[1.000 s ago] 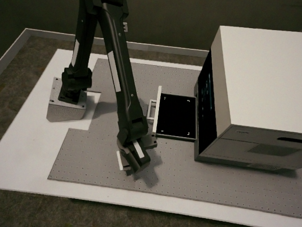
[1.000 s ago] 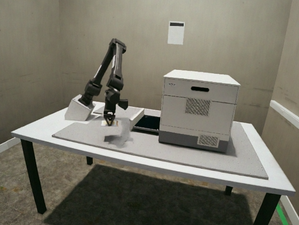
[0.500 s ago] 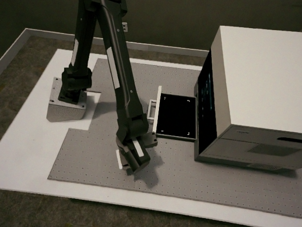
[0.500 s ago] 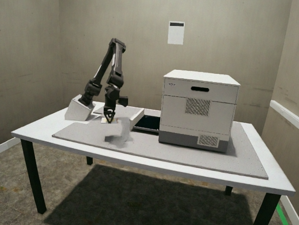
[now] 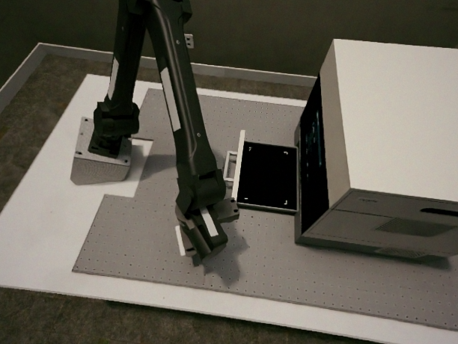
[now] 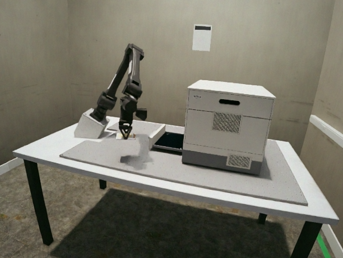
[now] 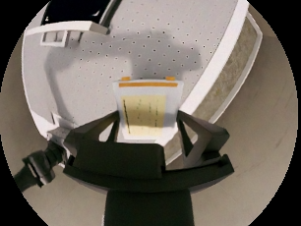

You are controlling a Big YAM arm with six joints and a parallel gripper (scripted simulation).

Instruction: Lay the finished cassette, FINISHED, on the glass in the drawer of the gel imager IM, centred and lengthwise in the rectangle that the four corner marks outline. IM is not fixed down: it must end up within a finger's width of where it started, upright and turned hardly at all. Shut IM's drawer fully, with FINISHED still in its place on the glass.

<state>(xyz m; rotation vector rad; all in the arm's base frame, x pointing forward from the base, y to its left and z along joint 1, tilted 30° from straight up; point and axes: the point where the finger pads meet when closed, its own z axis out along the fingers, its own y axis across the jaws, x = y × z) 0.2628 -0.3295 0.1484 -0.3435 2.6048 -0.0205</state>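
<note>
The cassette is 1 cm below my hand and 1 cm ahead of it. The rest, counted from my hand: drawer 24 cm to the left, 24 cm ahead, 9 cm below.
</note>
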